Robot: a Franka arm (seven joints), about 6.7 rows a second.
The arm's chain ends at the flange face. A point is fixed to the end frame.
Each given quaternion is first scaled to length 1.
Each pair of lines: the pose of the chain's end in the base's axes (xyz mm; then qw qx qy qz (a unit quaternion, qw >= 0)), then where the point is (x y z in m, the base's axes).
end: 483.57 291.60 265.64 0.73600 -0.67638 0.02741 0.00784
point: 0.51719 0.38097 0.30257
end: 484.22 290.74 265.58 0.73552 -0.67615 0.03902 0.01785
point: 0.51904 0.38007 0.30147
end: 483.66 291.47 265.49 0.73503 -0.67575 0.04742 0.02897
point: 0.51901 0.38096 0.30046
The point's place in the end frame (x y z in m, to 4 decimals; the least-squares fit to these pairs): 0.0294 -0.0308 0.0931
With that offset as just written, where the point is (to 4 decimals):
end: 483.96 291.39 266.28 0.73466 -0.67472 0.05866 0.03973
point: 0.5203 0.3809 0.3003
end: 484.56 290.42 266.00 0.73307 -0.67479 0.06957 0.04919
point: 0.5220 0.3799 0.2987
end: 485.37 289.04 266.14 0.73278 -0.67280 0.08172 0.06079
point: 0.5238 0.3785 0.2978
